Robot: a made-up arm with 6 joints.
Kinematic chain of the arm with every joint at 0, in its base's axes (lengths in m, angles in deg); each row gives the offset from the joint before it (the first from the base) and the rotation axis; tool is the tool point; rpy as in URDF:
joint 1: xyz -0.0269 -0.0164 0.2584 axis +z
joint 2: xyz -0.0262 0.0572 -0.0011 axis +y
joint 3: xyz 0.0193 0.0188 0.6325 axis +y
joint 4: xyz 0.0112 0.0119 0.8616 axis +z
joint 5: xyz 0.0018 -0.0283 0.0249 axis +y
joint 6: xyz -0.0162 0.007 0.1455 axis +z
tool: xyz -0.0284 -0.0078 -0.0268 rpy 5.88 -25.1 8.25
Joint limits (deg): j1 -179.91..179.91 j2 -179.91..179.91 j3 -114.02..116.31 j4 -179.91..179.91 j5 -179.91..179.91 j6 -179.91..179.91
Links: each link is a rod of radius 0.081 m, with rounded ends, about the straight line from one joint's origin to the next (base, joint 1, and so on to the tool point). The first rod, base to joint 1, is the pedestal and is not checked.
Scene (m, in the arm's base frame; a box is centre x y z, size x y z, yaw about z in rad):
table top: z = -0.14
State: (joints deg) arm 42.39 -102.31 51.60 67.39 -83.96 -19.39
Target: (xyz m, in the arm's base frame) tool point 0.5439 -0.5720 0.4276
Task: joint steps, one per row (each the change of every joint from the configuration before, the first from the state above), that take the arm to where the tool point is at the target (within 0.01 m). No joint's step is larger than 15 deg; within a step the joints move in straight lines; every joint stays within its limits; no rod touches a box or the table.
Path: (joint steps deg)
1: -10.48 13.36 8.09 1.43 1.55 0.39
2: -10.47 13.37 8.09 1.43 1.55 0.38
3: -10.48 13.36 8.09 1.43 1.55 0.39
4: -10.48 13.36 8.09 1.43 1.55 0.39
5: -10.47 13.36 8.08 1.43 1.55 0.38
6: -10.48 13.37 8.09 1.43 1.55 0.39
7: -10.47 13.36 8.09 1.44 1.55 0.39
8: -10.48 13.36 8.09 1.43 1.55 0.38

